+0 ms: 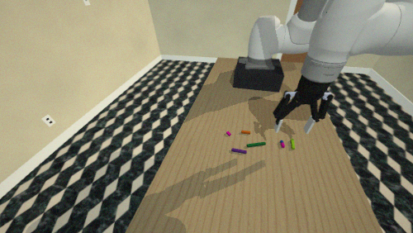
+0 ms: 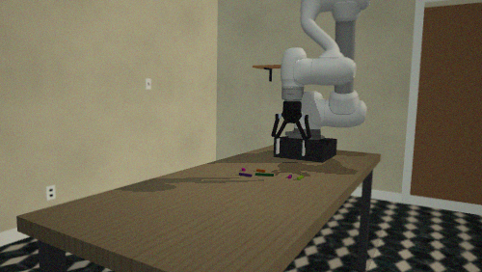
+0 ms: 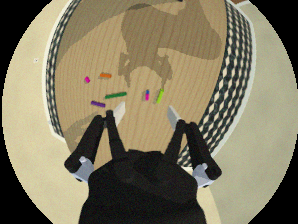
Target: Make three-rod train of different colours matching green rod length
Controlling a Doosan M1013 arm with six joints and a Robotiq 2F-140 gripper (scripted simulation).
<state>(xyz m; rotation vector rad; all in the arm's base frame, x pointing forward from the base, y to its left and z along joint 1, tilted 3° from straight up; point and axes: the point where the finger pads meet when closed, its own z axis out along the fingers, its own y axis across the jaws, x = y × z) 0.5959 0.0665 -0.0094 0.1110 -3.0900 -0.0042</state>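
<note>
Right now the lime rod is 2 cm behind my hand, 4 cm to the left of it and 12 cm below it. Round my hand: tiny blue piece (2 cm behind, 12 cm below); then orange rod (6 cm behind, 15 cm to the right, 12 cm below); then green rod (11 cm to the right, 12 cm below).
</note>
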